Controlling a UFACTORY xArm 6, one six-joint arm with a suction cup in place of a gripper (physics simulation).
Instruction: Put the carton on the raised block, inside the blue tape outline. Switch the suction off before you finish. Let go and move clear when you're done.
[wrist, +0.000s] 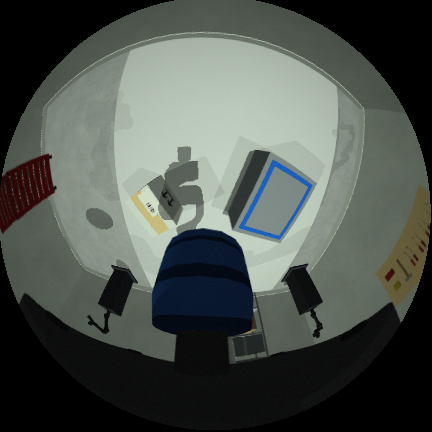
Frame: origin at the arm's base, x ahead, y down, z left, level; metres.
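Seen in the pictures: end effector, tool point: (203, 259).
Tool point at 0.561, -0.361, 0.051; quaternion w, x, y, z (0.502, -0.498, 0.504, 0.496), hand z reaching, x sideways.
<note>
Offsets run from my tool point to a thing's top centre, as dx, dy, dz. "pt": to the spot under its first point. Level surfaces: height alone.
The carton @[-0.137, +0.285, +0.182] (156, 207), with a white and tan face bearing a barcode and a grey face with dark arrows, rests on the pale table left of centre. The raised block @[-0.105, +0.280, -0.207] (242, 187) stands to the right, apart from the carton, with dark sides and a grey top. The blue tape outline @[pt -0.079, +0.280, -0.128] (255, 196) runs around its top, and the area inside it is bare. My suction cup (202, 236), blue and ribbed, is at the lower middle, apart from both, with nothing seen held on it. Its mouth faces away and is hidden.
The arm's shadow (192, 193) falls on the pale table @[dy +0.401] (220, 90) between carton and block and reaches the carton. Two black box-shaped fixtures (117, 291) (303, 290) stand lower left and lower right. A red slatted object (27, 190) is at far left, a tan tool board (407, 250) at far right.
</note>
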